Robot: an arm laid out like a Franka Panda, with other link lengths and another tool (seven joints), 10 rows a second.
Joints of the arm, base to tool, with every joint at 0 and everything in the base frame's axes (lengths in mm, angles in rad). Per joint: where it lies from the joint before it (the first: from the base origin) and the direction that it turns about. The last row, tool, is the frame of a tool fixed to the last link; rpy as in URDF.
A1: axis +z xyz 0 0 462.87
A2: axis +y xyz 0 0 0
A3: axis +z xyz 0 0 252.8
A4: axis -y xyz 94.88 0 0
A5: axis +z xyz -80.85 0 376.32
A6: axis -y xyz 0 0 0
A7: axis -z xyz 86.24 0 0
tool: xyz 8 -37 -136.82 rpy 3.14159 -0.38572 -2.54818
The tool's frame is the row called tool.
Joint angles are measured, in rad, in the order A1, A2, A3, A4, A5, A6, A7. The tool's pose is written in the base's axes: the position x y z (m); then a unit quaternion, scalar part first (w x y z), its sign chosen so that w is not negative. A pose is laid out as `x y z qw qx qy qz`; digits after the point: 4 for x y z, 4 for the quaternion.
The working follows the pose.
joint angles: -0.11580 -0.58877 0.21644 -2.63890 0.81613 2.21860 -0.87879
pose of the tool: 0.4485 0.0488 0.5012 0.0843 -0.5195 0.8482 0.0594
Where each joint sits with the arm in this pose, in the base's axes (m; each line is computed from the numbers above, not from the rounded line before):
A1: 0.0000 0.0000 0.4629
A2: 0.0000 0.0000 0.4629
A3: -0.1394 0.0162 0.6731
A4: -0.0605 0.0276 0.7246
A5: 0.3096 0.0390 0.6195
A6: 0.3096 0.0390 0.6195
A7: 0.3893 0.0064 0.6231
the tool: 0.4485 0.0488 0.5012

